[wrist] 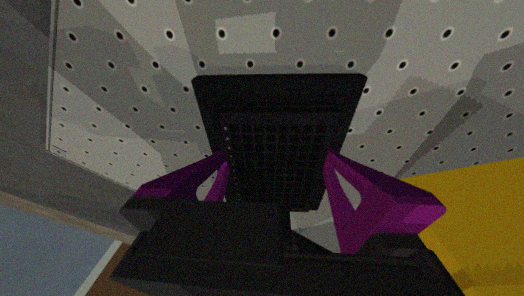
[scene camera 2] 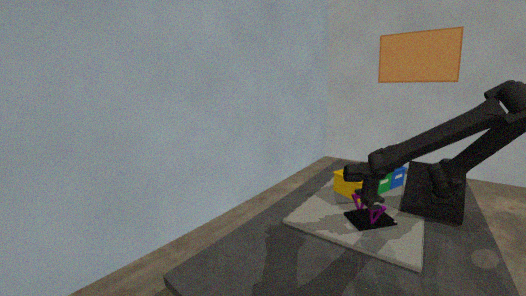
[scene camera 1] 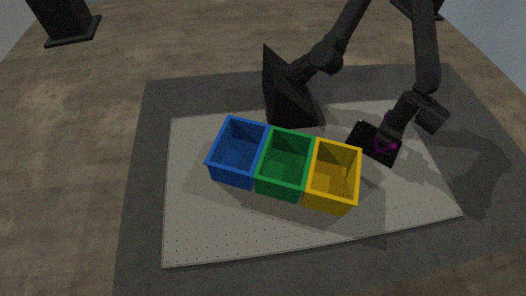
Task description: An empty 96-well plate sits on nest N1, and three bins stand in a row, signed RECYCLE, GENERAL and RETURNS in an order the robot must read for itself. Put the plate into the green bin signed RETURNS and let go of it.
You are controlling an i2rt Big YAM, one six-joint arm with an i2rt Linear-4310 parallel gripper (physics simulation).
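Places are measured from the arm's base along level axes (x ahead, y left, z up), in metres.
Pixels of known places: gripper, between the fingertips: [wrist: 275, 152] [scene camera 2: 365, 217] [scene camera 1: 380, 143]; arm's base, origin of its link: [scene camera 2: 442, 191] [scene camera 1: 292, 77].
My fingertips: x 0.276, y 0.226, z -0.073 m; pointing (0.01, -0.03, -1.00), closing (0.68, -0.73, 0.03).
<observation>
For each thing: its top centre in the pictures, then the offset to it from my fingertips. Level surfaces: height alone.
- dark 96-well plate, centre of its top: [wrist: 275, 175] [scene camera 1: 376, 138] [scene camera 2: 370, 213] dy -0.012, dx -0.013, dz +0.013 m
- green bin, centre of its top: [scene camera 1: 286, 155] [scene camera 2: 371, 169] dy -0.339, dx +0.027, dz +0.086 m
- pale perforated board, height of its surface: dz -0.014 m
- dark grey mat, height of its surface: dz -0.027 m
The dark 96-well plate [wrist: 277, 170] sits on the black nest [wrist: 277, 92] [scene camera 2: 382, 224] [scene camera 1: 359, 134]; in the scene views plate and nest blend together. My gripper [wrist: 275, 152] [scene camera 2: 366, 215] [scene camera 1: 384, 139] points down over it, its magenta fingers against the plate's two long sides, shut on the plate. The green bin [scene camera 1: 280, 192] [scene camera 2: 384, 185] is the middle one of the row, between the blue bin [scene camera 1: 231, 176] [scene camera 2: 398, 179] and the yellow bin [scene camera 1: 330, 204] [scene camera 2: 346, 186] [wrist: 480, 210]. The green bin's inside is empty in scene camera 1. White labels show on the green and blue bins, too small to read.
The yellow bin is nearest to the nest. The arm's dark base [scene camera 1: 292, 107] [scene camera 2: 432, 195] stands behind the bins, close to them. Bins and nest stand on a pale perforated board [scene camera 1: 200, 235] [scene camera 2: 400, 252], which lies on a dark grey mat [scene camera 1: 132, 200].
</observation>
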